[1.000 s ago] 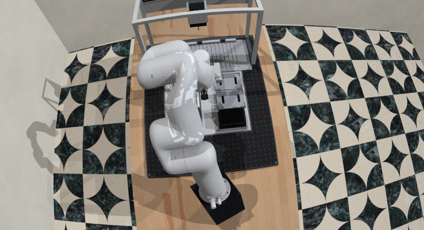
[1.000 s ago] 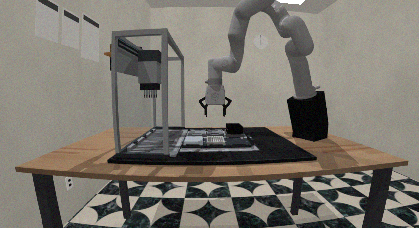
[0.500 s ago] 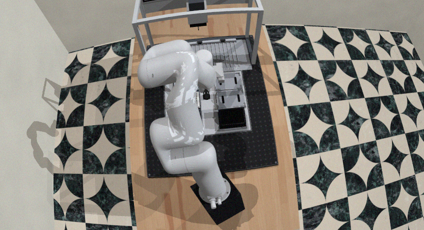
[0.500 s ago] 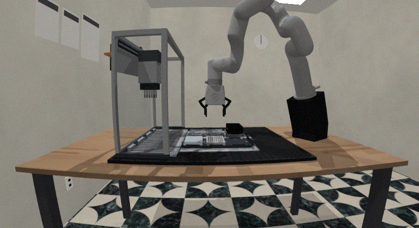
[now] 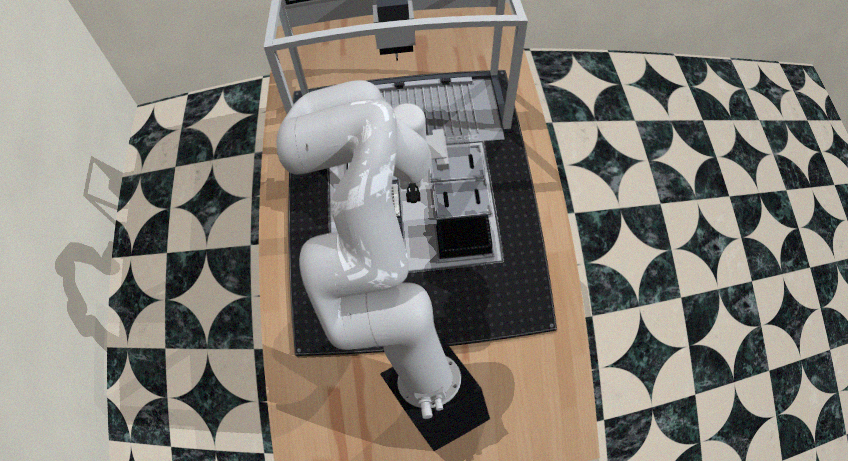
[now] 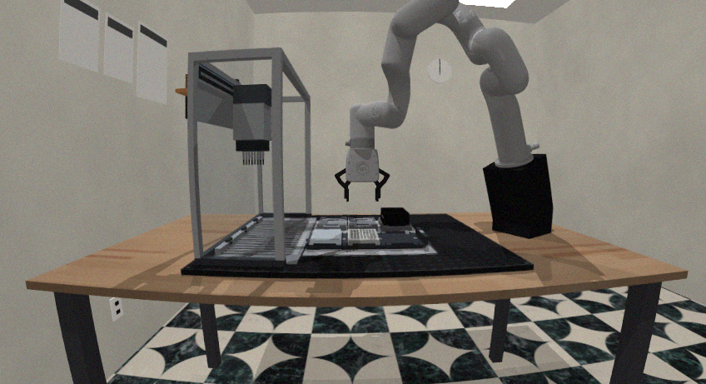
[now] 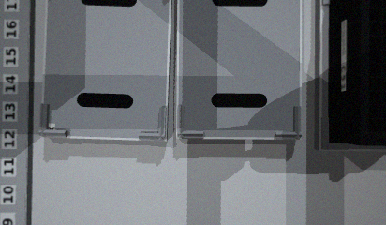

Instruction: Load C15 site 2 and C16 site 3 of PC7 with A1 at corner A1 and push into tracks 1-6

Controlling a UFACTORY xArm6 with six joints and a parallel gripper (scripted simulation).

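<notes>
My gripper is now 10 mm past the grey apron, 10 mm to the right of it and 110 mm above it. The rest, counted from my hand: plate carrier PC7: 100 mm to the left, 100 mm below; nest S2: 10 mm behind, 120 mm to the right, 110 mm below; 96-well plate C15: 10 mm ahead, 100 mm to the left, 100 mm below.
</notes>
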